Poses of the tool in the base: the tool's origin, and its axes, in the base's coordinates. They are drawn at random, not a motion.
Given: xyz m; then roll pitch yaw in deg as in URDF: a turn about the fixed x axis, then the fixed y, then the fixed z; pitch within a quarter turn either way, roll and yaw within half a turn.
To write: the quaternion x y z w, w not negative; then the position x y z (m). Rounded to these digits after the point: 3 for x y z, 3 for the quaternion.
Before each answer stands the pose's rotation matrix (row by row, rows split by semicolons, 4 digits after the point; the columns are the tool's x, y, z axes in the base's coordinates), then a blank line. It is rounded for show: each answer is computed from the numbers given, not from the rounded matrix.
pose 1, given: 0.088, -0.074, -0.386, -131.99, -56.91, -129.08
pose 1, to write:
-0.3442 -0.9119 0.2236; -0.4238 -0.0617 -0.9037; 0.8378 -0.4058 -0.3652

0.520, -0.642, 0.510, 0.239, 0.088, -0.074, -0.386
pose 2, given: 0.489, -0.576, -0.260, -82.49, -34.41, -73.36
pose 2, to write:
0.2362 0.2857 0.9288; -0.7905 -0.4994 0.3547; 0.5651 -0.8179 0.1078

-0.638, 0.198, -0.585, 0.460, 0.489, -0.576, -0.260
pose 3, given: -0.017, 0.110, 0.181, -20.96, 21.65, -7.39
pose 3, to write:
0.9217 -0.0108 0.3877; -0.1195 0.9430 0.3104; -0.3689 -0.3325 0.8680

-0.166, 0.196, -0.028, 0.966, -0.017, 0.110, 0.181
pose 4, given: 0.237, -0.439, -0.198, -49.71, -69.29, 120.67
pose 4, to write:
-0.1804 -0.9201 -0.3475; 0.3042 0.2838 -0.9094; 0.9354 -0.2697 0.2287

0.277, -0.556, 0.530, 0.577, 0.237, -0.439, -0.198
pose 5, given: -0.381, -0.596, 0.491, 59.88, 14.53, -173.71
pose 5, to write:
-0.9622 -0.1607 -0.2199; -0.1061 -0.5226 0.8460; -0.2509 0.8373 0.4858

-0.137, 0.488, 0.862, 0.016, -0.381, -0.596, 0.491
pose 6, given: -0.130, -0.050, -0.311, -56.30, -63.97, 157.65
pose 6, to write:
-0.4059 -0.9024 0.1447; 0.1669 -0.2289 -0.9590; 0.8986 -0.3651 0.2435

0.381, -0.483, 0.685, 0.390, -0.130, -0.050, -0.311
